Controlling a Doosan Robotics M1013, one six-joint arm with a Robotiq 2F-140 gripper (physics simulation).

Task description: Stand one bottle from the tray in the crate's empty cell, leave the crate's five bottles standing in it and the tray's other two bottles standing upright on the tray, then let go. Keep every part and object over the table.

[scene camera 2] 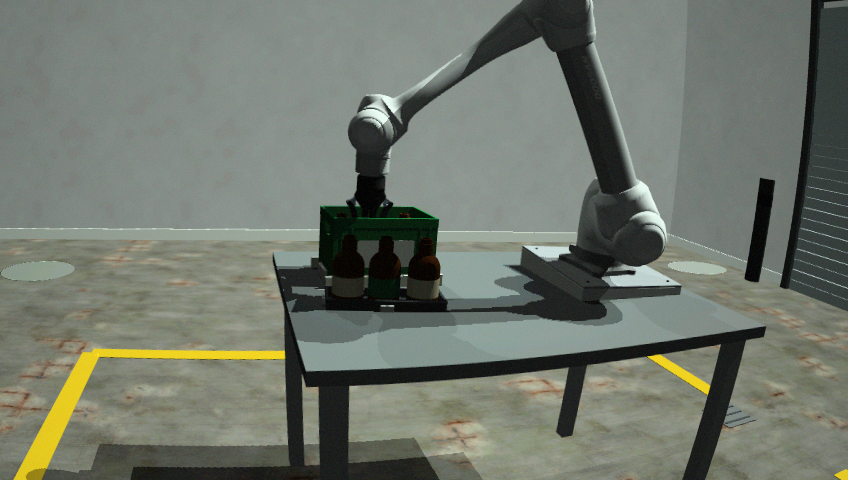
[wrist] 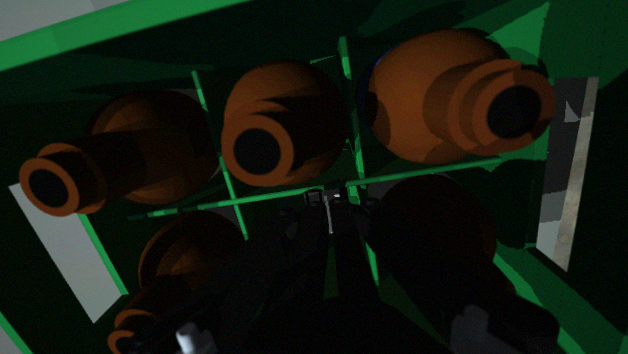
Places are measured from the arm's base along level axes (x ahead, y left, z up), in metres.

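Where they show: arm's base, origin of its link: [scene camera 2: 597, 266].
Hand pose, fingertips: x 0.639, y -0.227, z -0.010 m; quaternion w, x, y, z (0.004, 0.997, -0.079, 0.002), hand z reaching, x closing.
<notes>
Things, the pixels of their centre, and the offset from my fingertips. "spot": a spot on its surface instead.
- green crate, middle of its body: [wrist: 298, 188] [scene camera 2: 375, 244] dx -0.017, dy +0.018, dz +0.051 m
- black tray, a spot on its surface: [scene camera 2: 357, 303] spot: dx +0.130, dy +0.274, dz -0.020 m
The green crate [scene camera 2: 398, 228] [wrist: 105, 31] stands on the table behind the tray. In the wrist view, three brown bottles [wrist: 150, 147] [wrist: 285, 125] [wrist: 430, 100] stand in one row of cells. In the other row, bottles [wrist: 187, 245] [wrist: 430, 215] stand in the two end cells, with the bottle-free middle cell between them. My gripper [scene camera 2: 370, 210] [wrist: 330, 180] is shut with nothing between its fingers, over that cell; its tips are partly hidden by the crate wall in the scene view. Three upright bottles [scene camera 2: 348, 270] [scene camera 2: 385, 267] [scene camera 2: 423, 270] stand on the black tray [scene camera 2: 357, 303], the middle one green-labelled.
The tray is close to the crate's front side. The table's left edge [scene camera 2: 289, 321] is near both. The robot's base plate [scene camera 2: 630, 291] is on the right of the table. Thin green dividers [wrist: 270, 197] separate the crate's cells, and its walls rise around the bottles.
</notes>
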